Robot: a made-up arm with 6 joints. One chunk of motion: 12 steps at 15 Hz.
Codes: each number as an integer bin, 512 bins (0 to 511) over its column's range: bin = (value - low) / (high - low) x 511, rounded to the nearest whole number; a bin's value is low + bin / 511 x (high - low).
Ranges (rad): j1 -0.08..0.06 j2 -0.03..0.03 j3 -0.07..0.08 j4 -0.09..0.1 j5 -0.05..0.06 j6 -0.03..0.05
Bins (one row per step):
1: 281 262 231 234 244 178
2: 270 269 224 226 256 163
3: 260 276 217 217 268 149
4: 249 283 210 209 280 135
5: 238 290 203 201 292 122
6: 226 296 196 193 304 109
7: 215 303 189 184 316 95
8: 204 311 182 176 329 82
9: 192 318 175 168 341 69
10: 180 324 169 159 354 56
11: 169 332 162 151 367 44
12: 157 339 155 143 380 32
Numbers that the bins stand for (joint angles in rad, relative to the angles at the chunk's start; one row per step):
1: -0.0030 0.0008 -0.0022 -0.0030 0.0025 -0.0021
2: -0.0060 0.0016 -0.0042 -0.0060 0.0051 -0.0045
3: -0.0088 0.0024 -0.0063 -0.0093 0.0077 -0.0067
4: -0.0118 0.0032 -0.0084 -0.0123 0.0103 -0.0089
5: -0.0148 0.0041 -0.0104 -0.0153 0.0129 -0.0109
6: -0.0181 0.0048 -0.0125 -0.0182 0.0154 -0.0129
7: -0.0211 0.0056 -0.0145 -0.0216 0.0180 -0.0151
8: -0.0241 0.0065 -0.0166 -0.0246 0.0208 -0.0172
9: -0.0274 0.0073 -0.0186 -0.0275 0.0234 -0.0192
10: -0.0307 0.0080 -0.0204 -0.0309 0.0262 -0.0212
11: -0.0337 0.0090 -0.0224 -0.0339 0.0290 -0.0231
12: -0.0370 0.0098 -0.0245 -0.0368 0.0318 -0.0250

